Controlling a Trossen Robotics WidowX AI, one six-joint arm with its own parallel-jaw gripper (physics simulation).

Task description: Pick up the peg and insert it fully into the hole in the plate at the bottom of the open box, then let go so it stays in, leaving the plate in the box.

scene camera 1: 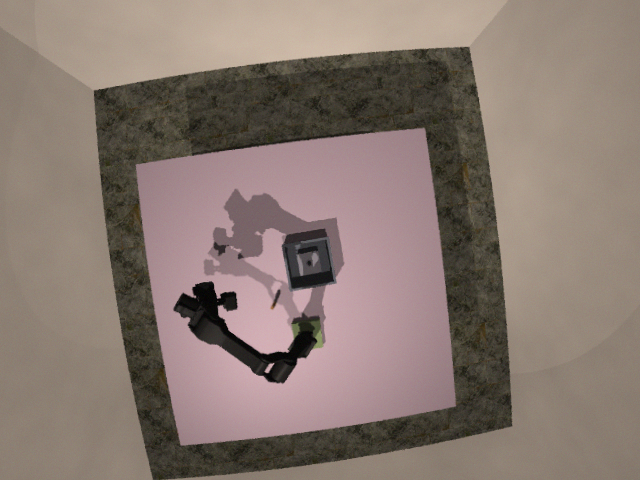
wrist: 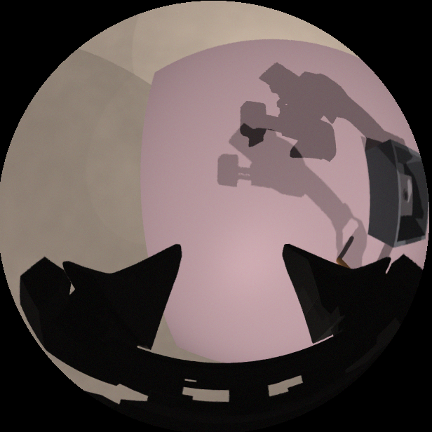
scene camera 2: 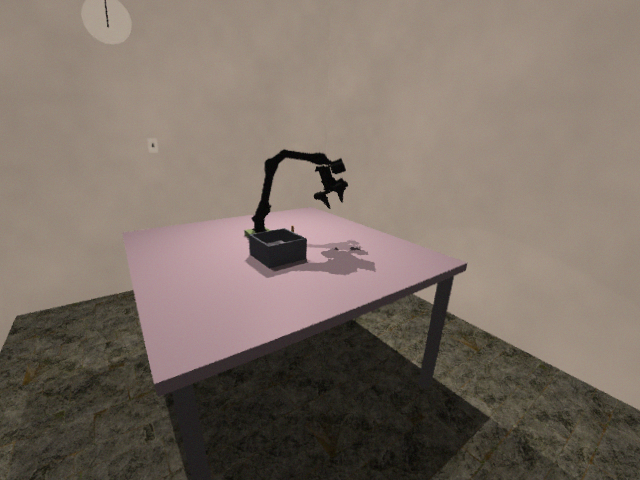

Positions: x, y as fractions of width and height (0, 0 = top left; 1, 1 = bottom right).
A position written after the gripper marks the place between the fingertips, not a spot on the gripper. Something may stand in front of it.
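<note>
Gripper (scene camera 1: 0.33, 0.62), (wrist: 0.54, 0.58). Dark grey box (scene camera 1: 0.46, 0.59), (scene camera 2: 0.46, 0.52).
</note>
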